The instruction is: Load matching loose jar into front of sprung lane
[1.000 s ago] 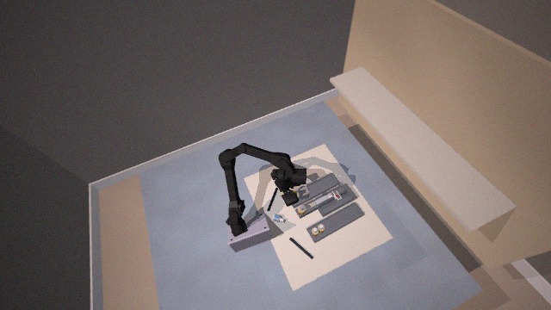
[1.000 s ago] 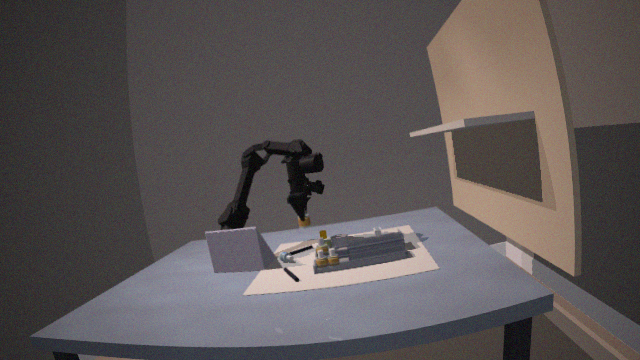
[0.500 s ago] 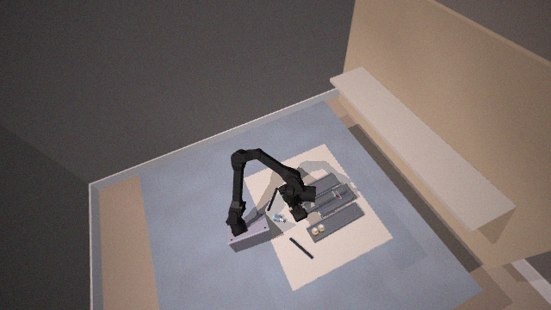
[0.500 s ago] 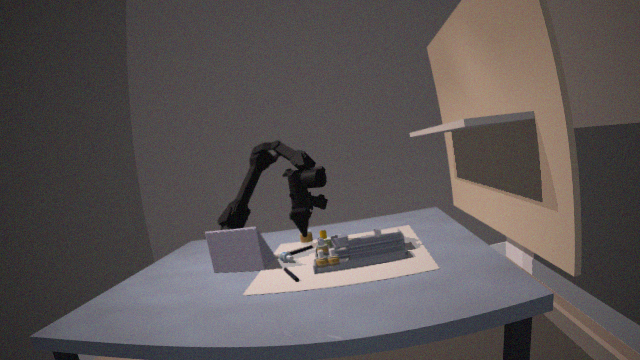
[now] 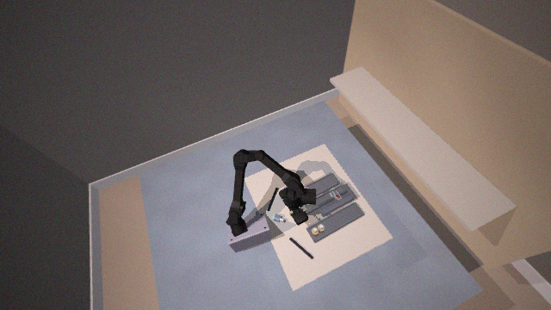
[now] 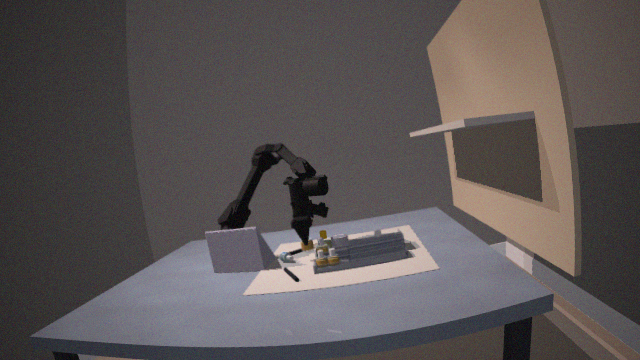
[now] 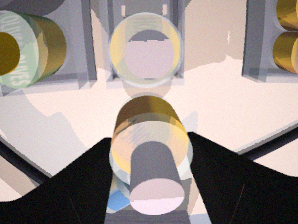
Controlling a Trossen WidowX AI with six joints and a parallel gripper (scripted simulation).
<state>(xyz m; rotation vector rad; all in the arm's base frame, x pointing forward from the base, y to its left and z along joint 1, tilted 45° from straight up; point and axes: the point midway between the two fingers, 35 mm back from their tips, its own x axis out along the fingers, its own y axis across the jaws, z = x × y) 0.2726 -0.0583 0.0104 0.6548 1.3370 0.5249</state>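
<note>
Right now my gripper tip is 110 mm short of the cream mat and 60 mm above it. Round my gripper tip: red mark: 230 mm ahead, 40 mm to the right, 10 mm above; then sprung lane: 190 mm ahead, 30 mm to the right, 40 mm below.
</note>
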